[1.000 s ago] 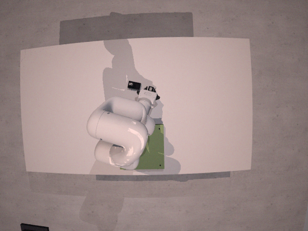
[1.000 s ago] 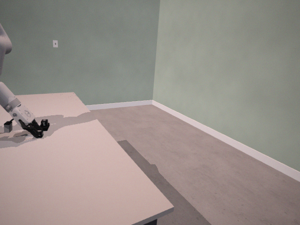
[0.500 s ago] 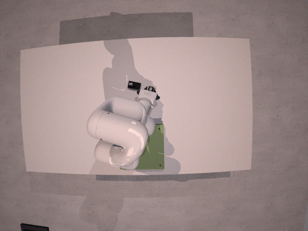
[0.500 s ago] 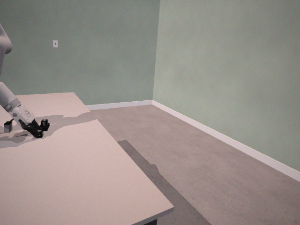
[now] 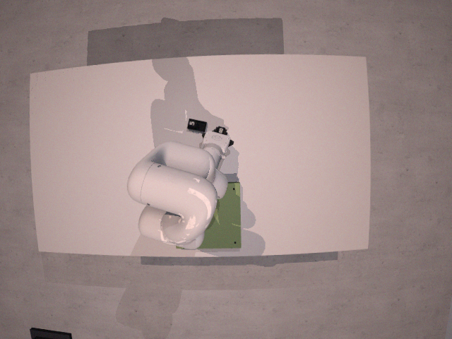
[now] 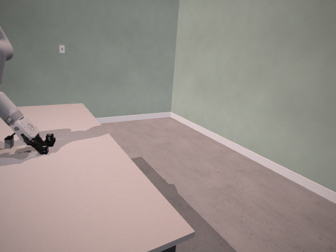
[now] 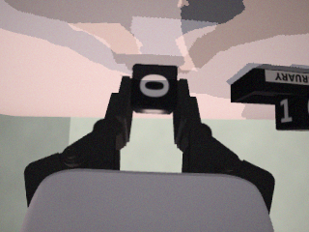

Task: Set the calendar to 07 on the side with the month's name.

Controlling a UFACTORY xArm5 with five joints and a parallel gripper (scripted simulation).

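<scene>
The black cube lies 1 cm ahead of my hand and 2 cm below it. The rest, counted from my hand: black calendar tray: 4 cm ahead, 10 cm to the left, 2 cm below.
</scene>
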